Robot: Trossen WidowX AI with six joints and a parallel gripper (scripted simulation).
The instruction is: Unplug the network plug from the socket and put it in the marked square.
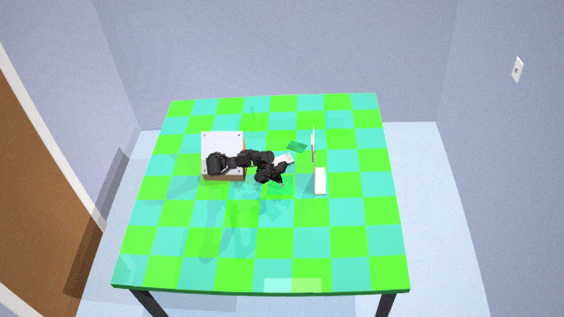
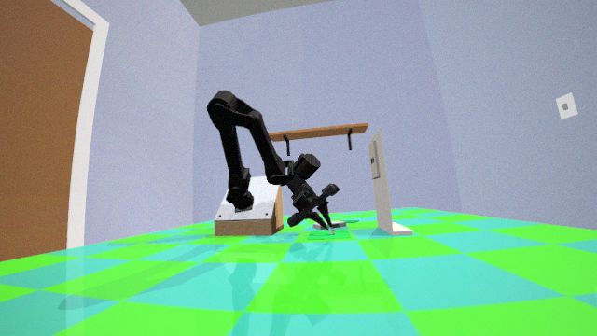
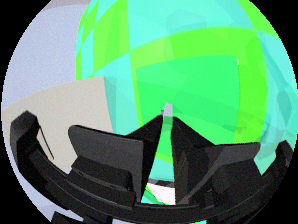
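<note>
The grey network plug lies right at my gripper tip. The rest, counted from my gripper tip: upright white panel: 170 mm ahead, 10 mm to the left, 110 mm above; then flat pale plate: 10 mm ahead, 160 mm to the left, 10 mm below; then marked dark-green square: 10 mm behind, 20 mm below.
</note>
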